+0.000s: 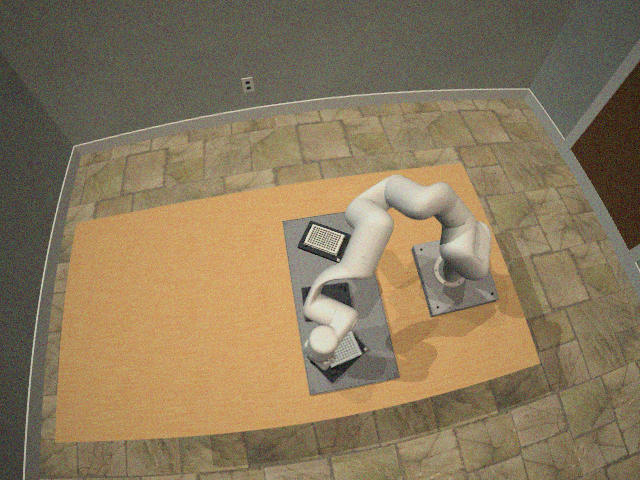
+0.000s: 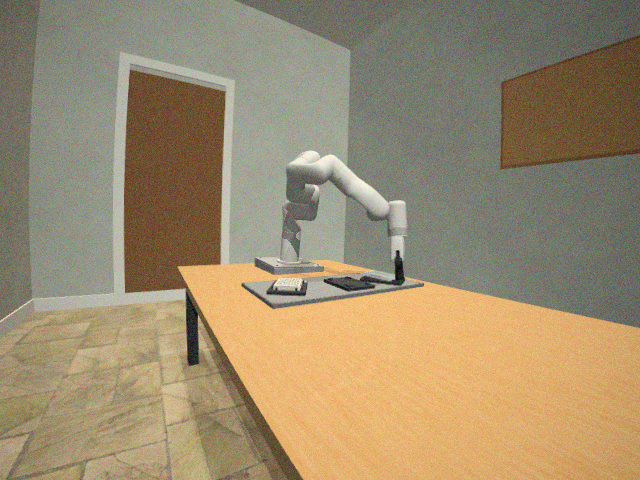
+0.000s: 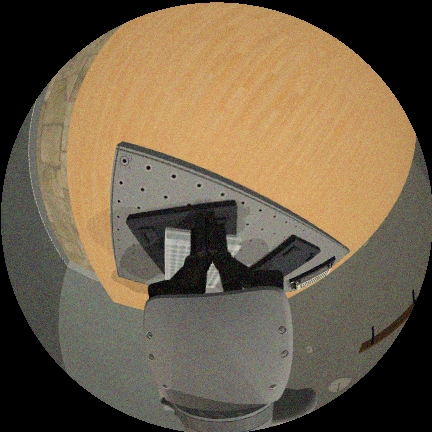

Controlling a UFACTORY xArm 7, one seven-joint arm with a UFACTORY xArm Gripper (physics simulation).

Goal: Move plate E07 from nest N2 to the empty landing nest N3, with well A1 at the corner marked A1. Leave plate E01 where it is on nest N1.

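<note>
Labels are unreadable; I take the pale grey plate by the gripper as E07. This plate sits shifted toward the arm's base, partly off its black nest N2, whose outer part is bare. Whether it is tilted is unclear. My gripper is shut and empty, fingertips together low over that bare part, beside the plate and hiding some of it. The black landing nest N3 is empty. The cream plate E01 lies on nest N1.
The three nests stand in a row on a grey board on the wooden table. The arm's base plate is beside the board. The arm passes over the board near N3.
</note>
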